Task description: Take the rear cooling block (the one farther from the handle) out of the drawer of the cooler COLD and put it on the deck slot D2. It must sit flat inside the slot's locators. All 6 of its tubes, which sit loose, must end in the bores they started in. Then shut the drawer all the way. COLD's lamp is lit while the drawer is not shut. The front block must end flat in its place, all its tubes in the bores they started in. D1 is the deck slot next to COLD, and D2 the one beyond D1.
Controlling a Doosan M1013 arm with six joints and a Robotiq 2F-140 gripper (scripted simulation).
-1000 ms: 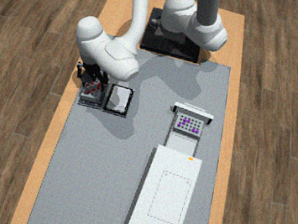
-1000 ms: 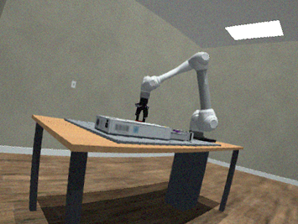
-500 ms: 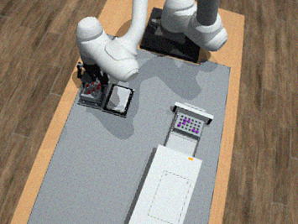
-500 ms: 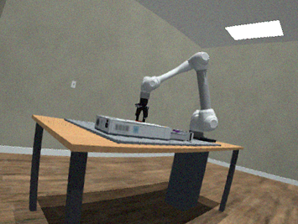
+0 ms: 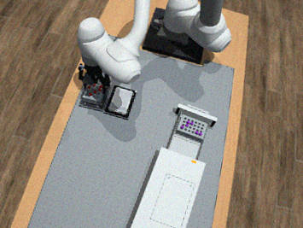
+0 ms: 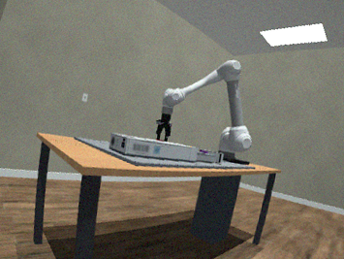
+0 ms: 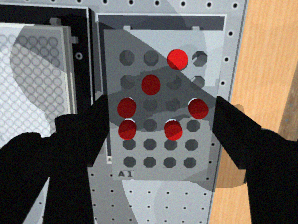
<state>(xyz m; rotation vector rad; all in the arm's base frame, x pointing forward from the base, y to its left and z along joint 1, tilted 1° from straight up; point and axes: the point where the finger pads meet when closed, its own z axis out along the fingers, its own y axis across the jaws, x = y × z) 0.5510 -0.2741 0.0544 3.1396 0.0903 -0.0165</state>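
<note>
My hand is 30 mm above the cooling block. Round my hand: deck slot D2: 70 mm below; then white cooler: 470 mm to the left, 250 mm ahead, 30 mm below.
</note>
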